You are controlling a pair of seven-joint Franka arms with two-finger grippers.
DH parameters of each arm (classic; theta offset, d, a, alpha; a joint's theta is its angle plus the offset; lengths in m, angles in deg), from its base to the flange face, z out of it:
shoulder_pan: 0 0.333 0 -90
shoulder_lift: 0 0 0 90
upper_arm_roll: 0 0.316 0.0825 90
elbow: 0 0 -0.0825 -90
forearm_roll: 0 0.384 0 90
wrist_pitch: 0 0 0.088 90
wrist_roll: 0 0.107 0 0
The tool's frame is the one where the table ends.
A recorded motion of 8 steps. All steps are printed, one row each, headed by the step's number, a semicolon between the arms.
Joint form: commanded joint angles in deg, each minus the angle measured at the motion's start. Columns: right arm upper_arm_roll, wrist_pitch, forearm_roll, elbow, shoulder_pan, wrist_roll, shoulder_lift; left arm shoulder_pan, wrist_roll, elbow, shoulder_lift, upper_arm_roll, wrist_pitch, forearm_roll.
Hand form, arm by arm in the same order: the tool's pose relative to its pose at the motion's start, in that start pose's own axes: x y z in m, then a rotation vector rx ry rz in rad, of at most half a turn. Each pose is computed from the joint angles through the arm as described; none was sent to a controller.
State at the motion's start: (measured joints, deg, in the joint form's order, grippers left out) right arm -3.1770 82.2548 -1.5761 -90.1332 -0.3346 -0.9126 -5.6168; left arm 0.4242 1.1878 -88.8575 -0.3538 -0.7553 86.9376 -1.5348
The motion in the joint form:
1: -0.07 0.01 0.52 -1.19 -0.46 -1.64 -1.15; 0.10 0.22 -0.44 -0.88 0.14 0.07 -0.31
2: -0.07 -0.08 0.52 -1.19 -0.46 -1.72 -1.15; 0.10 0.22 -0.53 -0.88 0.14 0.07 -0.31
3: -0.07 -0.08 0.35 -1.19 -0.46 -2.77 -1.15; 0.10 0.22 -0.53 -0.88 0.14 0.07 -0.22
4: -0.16 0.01 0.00 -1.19 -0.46 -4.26 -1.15; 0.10 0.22 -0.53 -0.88 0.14 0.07 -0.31
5: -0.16 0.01 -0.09 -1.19 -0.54 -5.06 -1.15; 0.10 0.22 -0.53 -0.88 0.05 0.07 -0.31
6: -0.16 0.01 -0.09 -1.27 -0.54 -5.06 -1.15; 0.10 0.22 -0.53 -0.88 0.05 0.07 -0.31
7: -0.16 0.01 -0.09 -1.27 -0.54 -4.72 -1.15; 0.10 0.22 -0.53 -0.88 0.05 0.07 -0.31
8: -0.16 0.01 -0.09 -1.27 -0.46 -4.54 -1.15; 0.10 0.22 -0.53 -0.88 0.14 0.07 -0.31
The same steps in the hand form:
1: -0.0066 0.0039 -0.0003 0.0106 -0.0004 -0.0208; -0.0048 -0.0014 -0.0048 -0.0051 0.0091 0.0002
2: -0.0067 0.0039 -0.0001 0.0107 -0.0020 -0.0222; -0.0048 -0.0014 -0.0041 -0.0052 0.0076 0.0001
3: -0.0067 0.0042 -0.0001 0.0078 -0.0020 -0.0401; -0.0048 -0.0016 -0.0041 -0.0036 0.0075 0.0000
4: -0.0066 0.0058 -0.0002 0.0019 -0.0007 -0.0638; -0.0048 -0.0014 -0.0041 -0.0052 0.0076 0.0001
5: -0.0067 0.0067 -0.0002 0.0004 -0.0008 -0.0761; -0.0048 -0.0006 -0.0041 -0.0051 0.0075 0.0017
6: -0.0066 0.0066 0.0004 0.0005 -0.0022 -0.0762; -0.0048 -0.0006 -0.0041 -0.0051 0.0075 0.0017
7: -0.0066 0.0066 0.0004 0.0005 -0.0022 -0.0702; -0.0048 -0.0006 -0.0041 -0.0051 0.0075 0.0017
8: -0.0066 0.0059 0.0004 0.0004 -0.0022 -0.0685; -0.0048 -0.0014 -0.0041 -0.0052 0.0076 0.0001

